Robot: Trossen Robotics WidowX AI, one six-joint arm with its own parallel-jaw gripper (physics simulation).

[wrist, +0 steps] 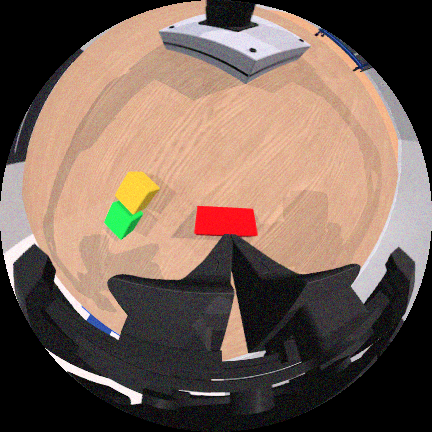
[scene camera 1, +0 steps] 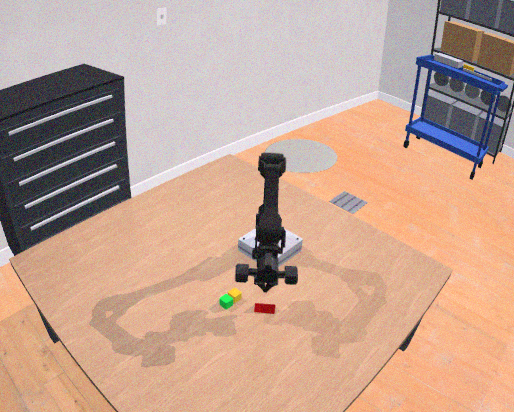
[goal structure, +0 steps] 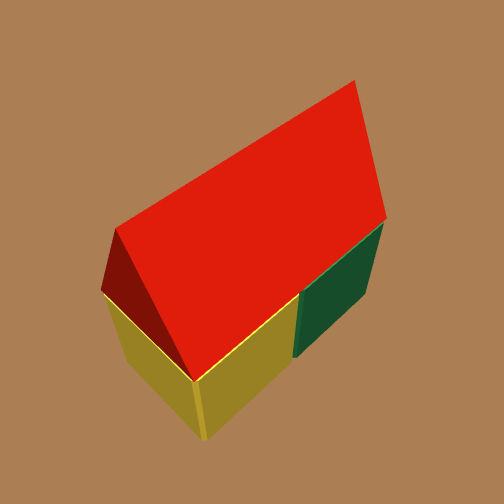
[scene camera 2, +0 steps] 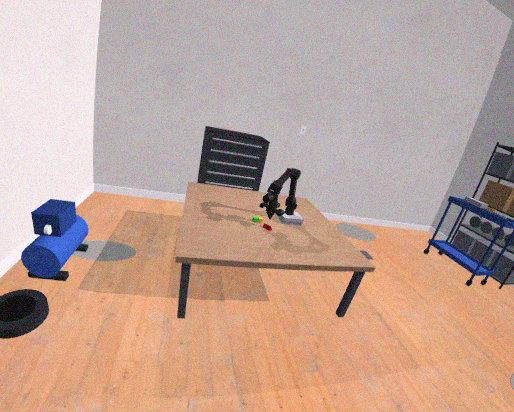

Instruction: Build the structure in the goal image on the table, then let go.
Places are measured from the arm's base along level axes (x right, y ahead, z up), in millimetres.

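Pixels of known places: gripper, between the fingertips: (wrist: 228, 239) (scene camera 1: 265, 291) (scene camera 2: 269, 219); arm's base, origin of its link: (scene camera 2: 289, 213).
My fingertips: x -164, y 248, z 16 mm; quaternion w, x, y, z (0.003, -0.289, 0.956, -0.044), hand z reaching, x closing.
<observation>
For each thing: its top centre in the pictures, then the offset to it from my fingertips. Level surfaces: height alone.
- red block, centre of its top: (wrist: 227, 227) (scene camera 1: 265, 302) (scene camera 2: 268, 224) dx -7, dy +4, dz -42 mm
- table, height of its surface: dz -72 mm
- yellow cube, centre of its top: (wrist: 129, 193) (scene camera 1: 234, 292) (scene camera 2: 260, 217) dx +96, dy +31, dz -39 mm
- green cube, centre of its top: (wrist: 115, 221) (scene camera 1: 226, 298) (scene camera 2: 255, 217) dx +100, dy +71, dz -39 mm
A red block (scene camera 1: 264, 308) (scene camera 2: 267, 227) (wrist: 225, 221) lies flat on the table (scene camera 1: 165, 220) (scene camera 2: 215, 250) (wrist: 240, 135). A yellow cube (scene camera 1: 235, 295) (scene camera 2: 260, 220) (wrist: 136, 191) and a green cube (scene camera 1: 226, 301) (scene camera 2: 255, 219) (wrist: 122, 220) lie close together, left of the red block in scene camera 1; whether they touch is unclear. My gripper (scene camera 1: 266, 289) (scene camera 2: 270, 217) (wrist: 228, 239) is shut with its fingertips together and nothing between them. It is above the table, and in the wrist view its tips show at the near edge of the red block.
The arm's light grey base (scene camera 1: 287, 252) (scene camera 2: 291, 219) (wrist: 230, 50) stands on the table behind the blocks. A black drawer cabinet (scene camera 1: 65, 120) (scene camera 2: 234, 160) stands beyond the table. A blue cart (scene camera 1: 445, 140) (scene camera 2: 457, 257) stands on the floor to the right.
</observation>
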